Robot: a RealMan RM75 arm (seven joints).
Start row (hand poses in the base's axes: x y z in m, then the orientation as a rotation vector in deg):
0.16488, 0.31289, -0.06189, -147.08, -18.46, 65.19
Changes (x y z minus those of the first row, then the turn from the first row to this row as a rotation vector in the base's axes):
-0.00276, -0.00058, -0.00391, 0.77, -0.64, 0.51
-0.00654, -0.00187, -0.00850, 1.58, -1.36, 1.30
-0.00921, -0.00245, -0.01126, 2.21, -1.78, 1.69
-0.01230, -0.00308, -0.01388, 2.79, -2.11, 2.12
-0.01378, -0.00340, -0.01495, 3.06, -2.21, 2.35
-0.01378, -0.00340, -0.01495, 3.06, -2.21, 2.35
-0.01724, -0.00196, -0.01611, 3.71, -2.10, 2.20
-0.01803, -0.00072, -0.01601, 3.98, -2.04, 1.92
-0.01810, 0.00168, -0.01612, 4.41, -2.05, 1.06
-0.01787, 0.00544, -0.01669, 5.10, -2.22, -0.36
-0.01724, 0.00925, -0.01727, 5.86, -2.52, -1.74
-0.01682, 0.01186, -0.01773, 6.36, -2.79, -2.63
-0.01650, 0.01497, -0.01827, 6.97, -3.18, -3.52
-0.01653, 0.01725, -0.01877, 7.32, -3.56, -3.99
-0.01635, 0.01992, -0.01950, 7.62, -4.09, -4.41
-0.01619, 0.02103, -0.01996, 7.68, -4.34, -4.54
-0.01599, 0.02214, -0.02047, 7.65, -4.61, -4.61
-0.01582, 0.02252, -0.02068, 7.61, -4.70, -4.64
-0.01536, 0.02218, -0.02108, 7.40, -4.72, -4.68
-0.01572, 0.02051, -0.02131, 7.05, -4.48, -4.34
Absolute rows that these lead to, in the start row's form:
0.16212, 0.31231, -0.06580, -146.89, -19.66, 64.23
0.15834, 0.31102, -0.07039, -146.73, -21.25, 63.24
0.15567, 0.31044, -0.07315, -146.48, -22.16, 62.57
0.15258, 0.30981, -0.07577, -146.22, -23.07, 62.04
0.15110, 0.30949, -0.07684, -146.07, -23.52, 61.88
0.15110, 0.30949, -0.07684, -146.07, -23.52, 61.88
0.14764, 0.31093, -0.07800, -145.41, -23.60, 61.68
0.14685, 0.31217, -0.07790, -145.11, -23.34, 61.54
0.14678, 0.31457, -0.07801, -144.65, -22.42, 61.06
0.14701, 0.31833, -0.07858, -143.99, -20.93, 60.07
0.14764, 0.32214, -0.07916, -143.34, -19.56, 58.92
0.14806, 0.32475, -0.07962, -142.95, -18.71, 58.07
0.14838, 0.32786, -0.08016, -142.53, -17.95, 57.04
0.14835, 0.33014, -0.08066, -142.38, -17.59, 56.27
0.14853, 0.33281, -0.08139, -142.37, -17.32, 55.35
0.14869, 0.33392, -0.08185, -142.44, -17.24, 54.98
0.14889, 0.33503, -0.08236, -142.61, -17.19, 54.64
0.14906, 0.33541, -0.08257, -142.69, -17.15, 54.53
0.14952, 0.33507, -0.08297, -142.88, -17.01, 54.58
0.14916, 0.33340, -0.08320, -143.10, -17.23, 55.14

